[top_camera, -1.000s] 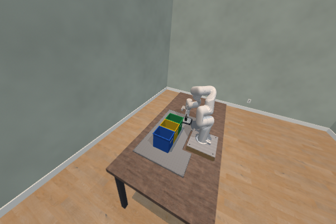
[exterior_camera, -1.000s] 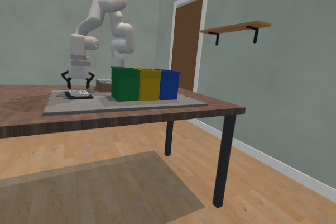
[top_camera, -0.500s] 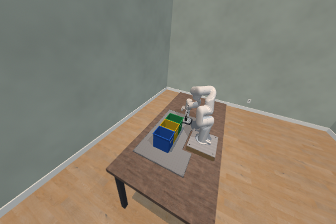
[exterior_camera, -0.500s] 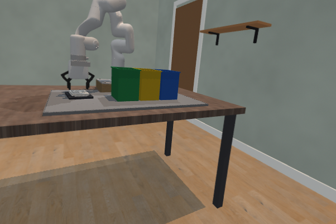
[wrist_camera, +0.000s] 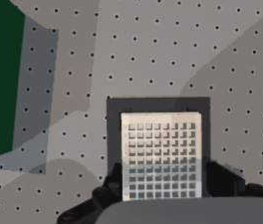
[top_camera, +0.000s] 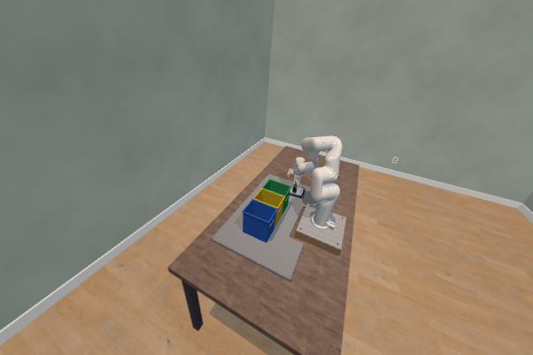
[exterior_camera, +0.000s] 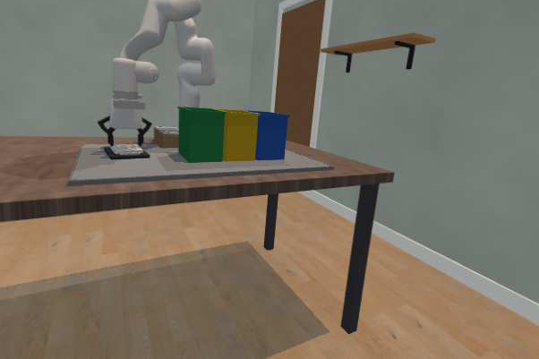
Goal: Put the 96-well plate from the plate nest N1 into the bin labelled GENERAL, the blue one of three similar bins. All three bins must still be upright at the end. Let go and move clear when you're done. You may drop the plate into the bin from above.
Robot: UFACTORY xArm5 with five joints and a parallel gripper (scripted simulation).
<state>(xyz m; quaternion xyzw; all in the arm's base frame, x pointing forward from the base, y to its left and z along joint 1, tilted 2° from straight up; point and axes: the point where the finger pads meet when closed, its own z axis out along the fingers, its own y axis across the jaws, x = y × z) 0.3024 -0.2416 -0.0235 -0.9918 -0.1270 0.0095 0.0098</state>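
The white 96-well plate lies 2 cm below my hand. From my hand the other things lie so: plate nest N1: 4 cm below; then yellow bin: 38 cm to the left, 5 cm above, 3 cm ahead; then green bin: 25 cm to the left, 5 cm ahead, 5 cm above.
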